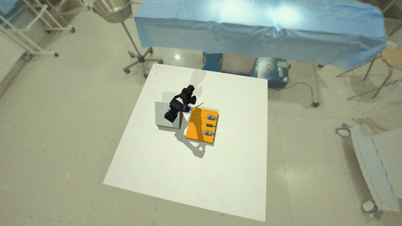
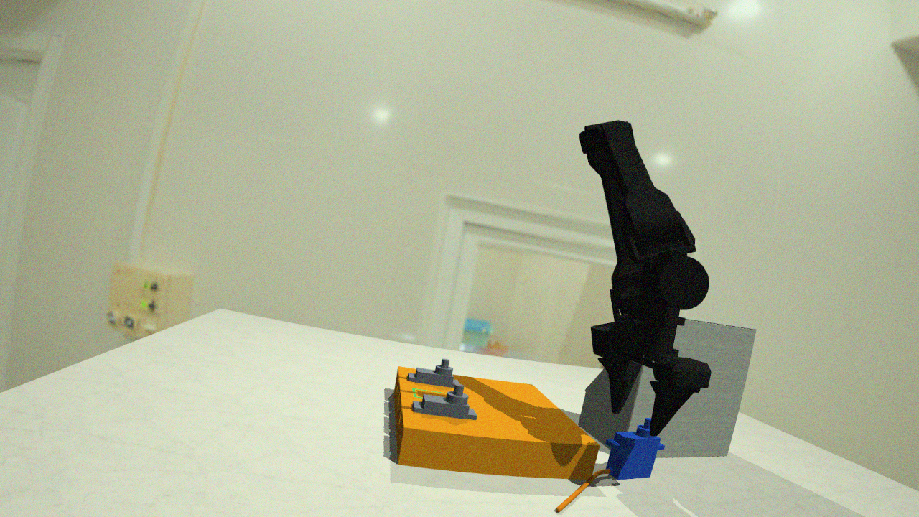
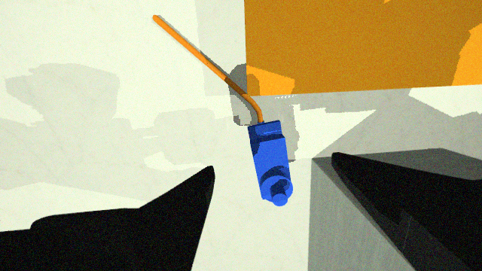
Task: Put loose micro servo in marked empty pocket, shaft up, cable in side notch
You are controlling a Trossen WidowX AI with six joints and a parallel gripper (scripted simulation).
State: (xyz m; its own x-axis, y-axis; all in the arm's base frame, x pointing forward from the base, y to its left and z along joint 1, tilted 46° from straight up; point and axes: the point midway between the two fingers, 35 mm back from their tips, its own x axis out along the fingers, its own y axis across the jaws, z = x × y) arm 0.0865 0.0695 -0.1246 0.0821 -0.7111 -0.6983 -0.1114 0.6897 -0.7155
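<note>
Now: gripper tip 13 cm to the left of the orange deck, 13 cm short of it and 5 cm above it.
</note>
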